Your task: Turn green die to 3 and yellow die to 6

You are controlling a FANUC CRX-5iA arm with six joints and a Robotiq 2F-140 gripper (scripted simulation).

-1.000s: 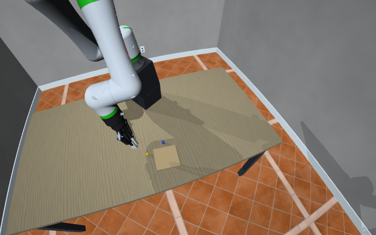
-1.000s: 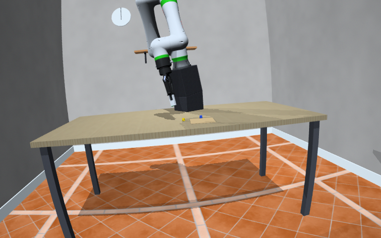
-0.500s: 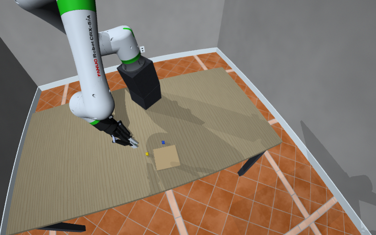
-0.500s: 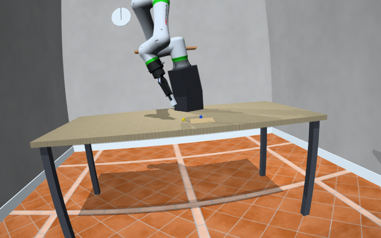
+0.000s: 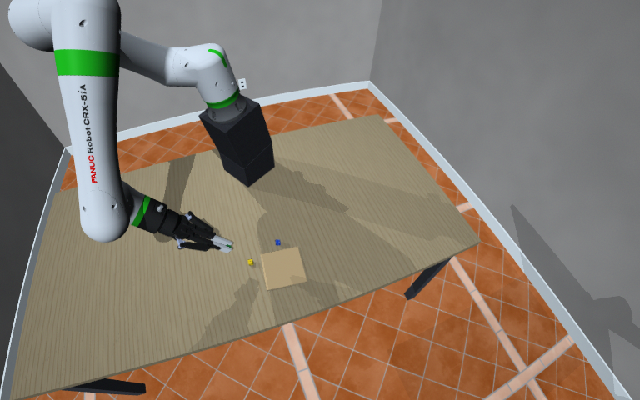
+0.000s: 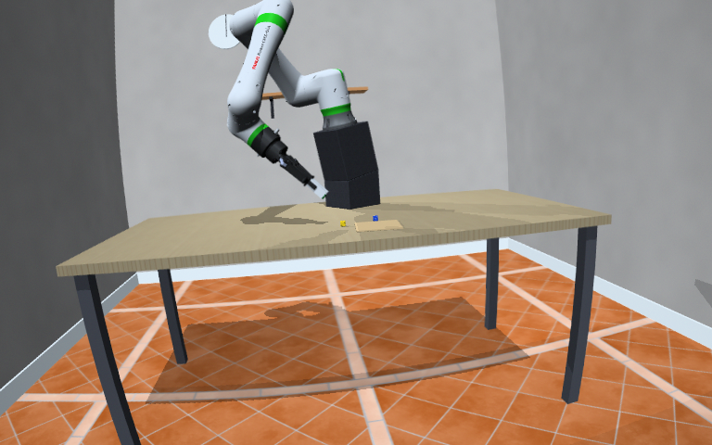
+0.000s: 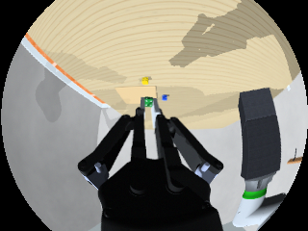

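Right now my hand is 120 mm above the yellow die, 70 mm to the right of it and 30 mm short of it. The rest, counted from my hand: tan mat: 180 mm to the left, 120 mm below, 70 mm ahead; then blue die: 190 mm to the left, 120 mm below, 30 mm behind; then green die: 20 mm to the left, 20 mm below.
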